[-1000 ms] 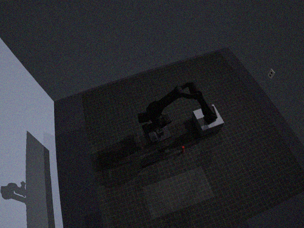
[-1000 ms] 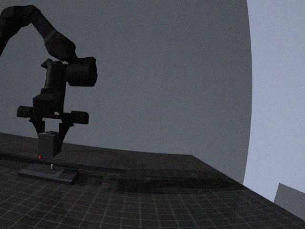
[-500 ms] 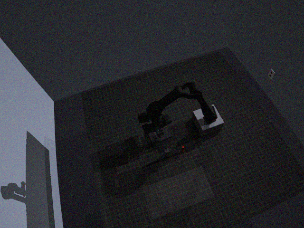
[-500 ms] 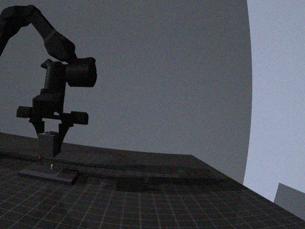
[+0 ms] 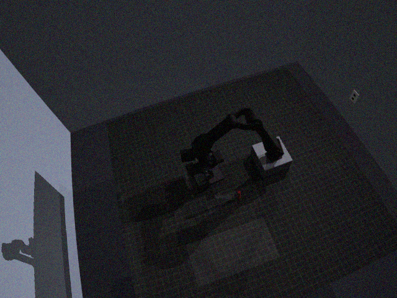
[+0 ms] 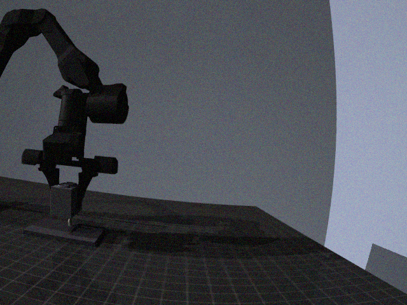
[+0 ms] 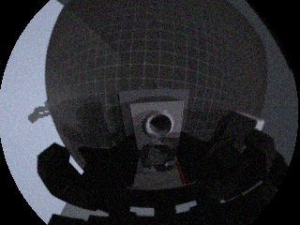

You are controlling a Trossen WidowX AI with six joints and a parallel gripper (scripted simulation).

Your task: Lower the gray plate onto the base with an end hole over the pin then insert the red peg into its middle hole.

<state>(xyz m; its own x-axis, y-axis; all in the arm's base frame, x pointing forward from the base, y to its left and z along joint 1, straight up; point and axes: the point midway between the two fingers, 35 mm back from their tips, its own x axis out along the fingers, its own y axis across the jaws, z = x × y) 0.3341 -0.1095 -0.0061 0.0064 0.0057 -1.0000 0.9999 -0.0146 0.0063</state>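
Now: gripper tip 8 cm past the red peg, 19 cm to the right of it and 1 cm above it. From my gripper tip the other things lie so: gray plate 3 cm above.
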